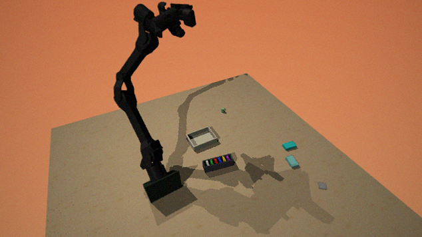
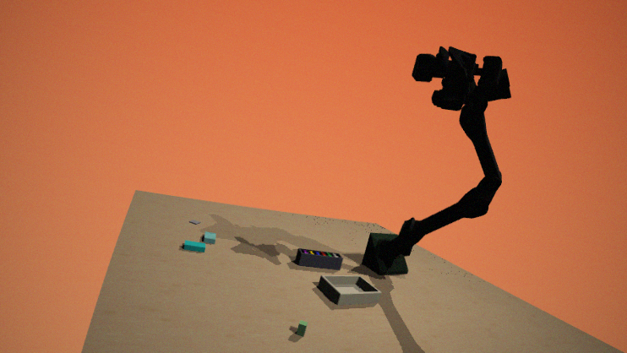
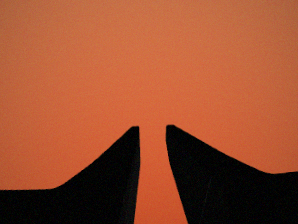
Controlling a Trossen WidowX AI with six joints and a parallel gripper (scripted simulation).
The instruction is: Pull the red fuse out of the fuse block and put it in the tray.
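Right now my gripper tip is 120 mm past the red fuse, 350 mm to the left of it and 580 mm above it. The rest, counted from my gripper tip: small green block 140 mm ahead, 40 mm to the right, 590 mm below; then small grey tile 200 mm ahead, 700 mm to the right, 600 mm below; then grey tray 90 mm behind, 170 mm to the right, 600 mm below.
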